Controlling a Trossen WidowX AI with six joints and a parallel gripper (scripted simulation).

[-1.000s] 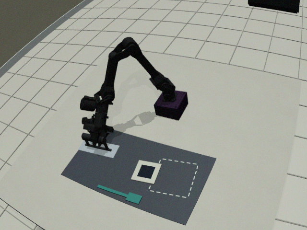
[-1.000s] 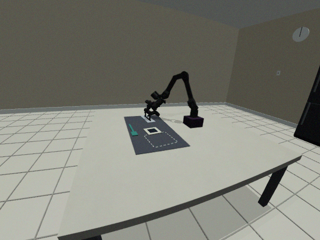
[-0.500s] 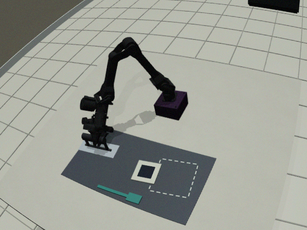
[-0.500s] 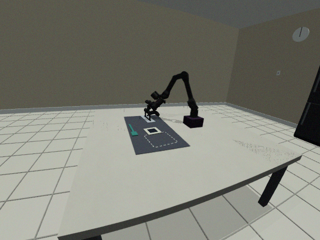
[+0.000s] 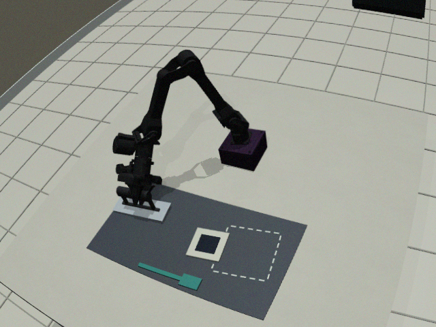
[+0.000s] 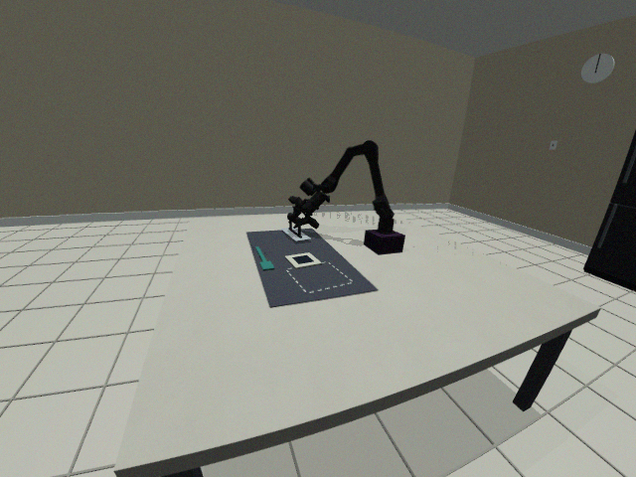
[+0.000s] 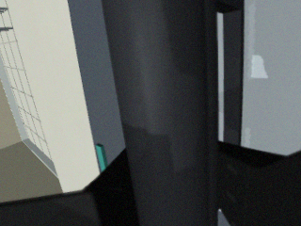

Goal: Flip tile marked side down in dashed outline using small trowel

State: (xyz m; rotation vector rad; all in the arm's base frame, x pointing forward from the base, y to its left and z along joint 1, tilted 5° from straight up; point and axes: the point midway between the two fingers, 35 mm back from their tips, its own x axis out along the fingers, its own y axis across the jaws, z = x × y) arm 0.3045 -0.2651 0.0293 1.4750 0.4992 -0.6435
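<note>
The dark mat lies 60 mm ahead of my gripper tip, 190 mm to the left of it and 80 mm below it. The rest, counted from my gripper tip: tile 70 mm ahead, 250 mm to the left, 60 mm below; teal trowel 200 mm ahead, 180 mm to the left, 60 mm below.
</note>
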